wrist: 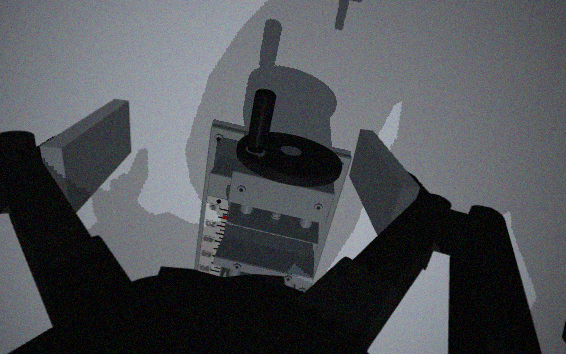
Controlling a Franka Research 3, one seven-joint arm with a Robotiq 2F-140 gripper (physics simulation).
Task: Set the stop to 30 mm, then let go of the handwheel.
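The black handwheel (pixel 305 167) is at the upper middle of the wrist view, with its crank handle (pixel 262 117) standing up from its left side. My gripper (pixel 245 140) is open and empty, one finger pad left of the device and the other close to its right edge, with the handwheel between them in the picture. The stop's carriage (pixel 270 242) is dark and shadowed, below the handwheel's end block. The red pointer (pixel 225 217) is between the 0 and 20 labels of the white scale (pixel 213 231); its exact reading is too small to tell.
The grey end block (pixel 277 195) lies just below the handwheel, with short rods showing beneath it. The device's grey side rail (pixel 204 200) runs along the scale's left side. My own finger linkages and gripper body hide the device's lower end. Shadows of the handwheel and handle fall behind it.
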